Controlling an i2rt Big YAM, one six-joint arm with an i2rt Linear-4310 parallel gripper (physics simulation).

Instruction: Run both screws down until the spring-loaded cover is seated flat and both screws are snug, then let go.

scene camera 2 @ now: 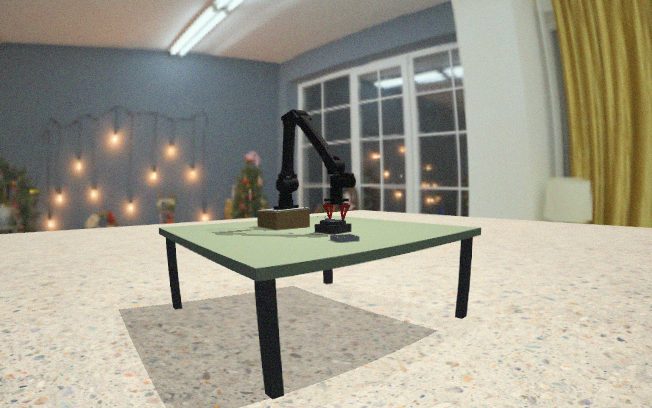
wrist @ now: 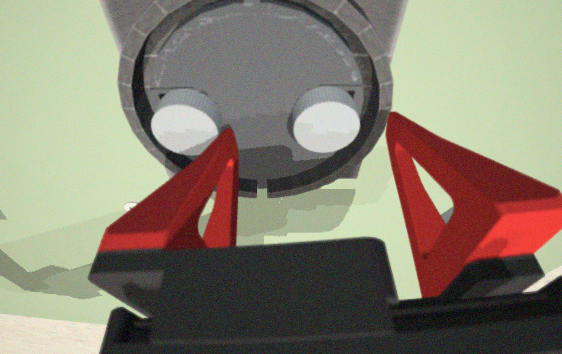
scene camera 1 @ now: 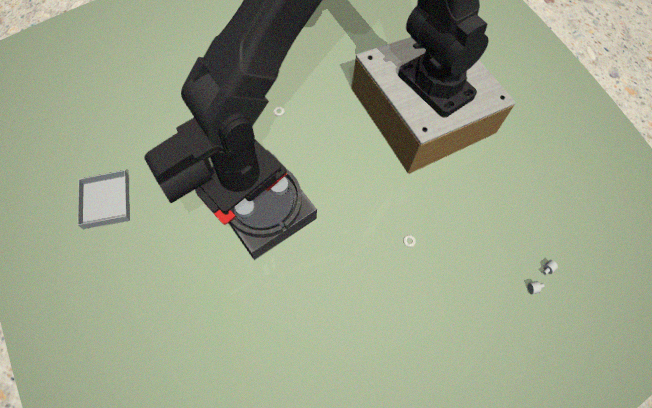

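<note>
A round grey cover lies inside the ring wall of a dark square base. Two white-topped screws with knurled sides stand up from it, one nearer the tray and one farther from it. How far down they are, and whether the cover is flat, I cannot tell. My gripper is open and empty over the base. In the wrist view one red fingertip is between the screws and the other is at the ring's outer edge.
A shallow tray lies beyond the base. Two pale rings, one near the arm and one mid-table, lie on the table. Two small loose knobs lie at the right. The arm stands on a wooden box.
</note>
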